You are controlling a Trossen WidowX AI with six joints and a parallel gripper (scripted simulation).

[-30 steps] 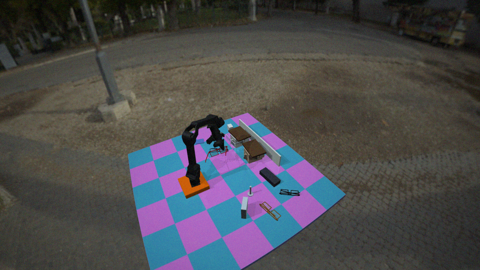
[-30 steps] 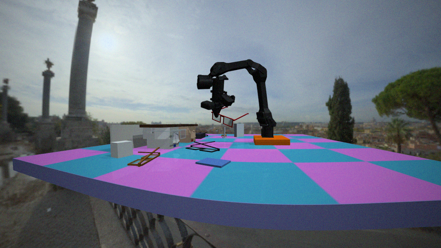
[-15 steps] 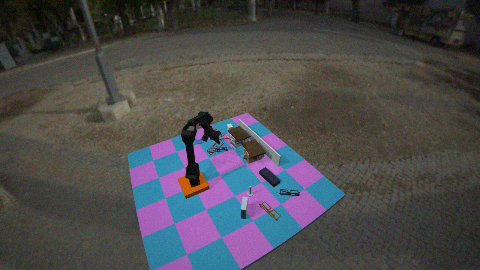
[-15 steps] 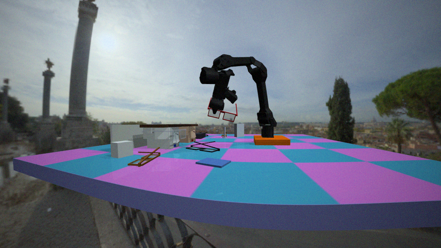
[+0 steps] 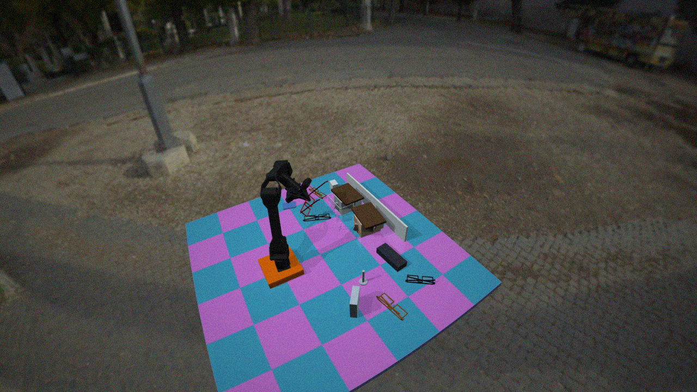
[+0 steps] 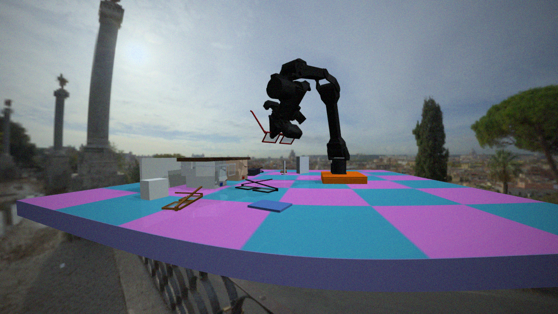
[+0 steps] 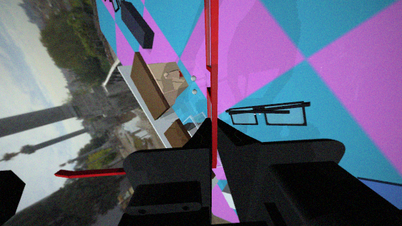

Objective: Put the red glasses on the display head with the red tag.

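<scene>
Now: the skin-coloured head 23 cm ahead of my gripper tip, 16 cm to the right of it and 12 cm below it. The rest, counted from my gripper tip: blue pad (24 cm to the left, 17 cm below, 8 cm behind); then pale translucent head (22 cm ahead, 12 cm below, 6 cm to the left); then white wall (36 cm ahead, 12 cm below, 4 cm to the right).
</scene>
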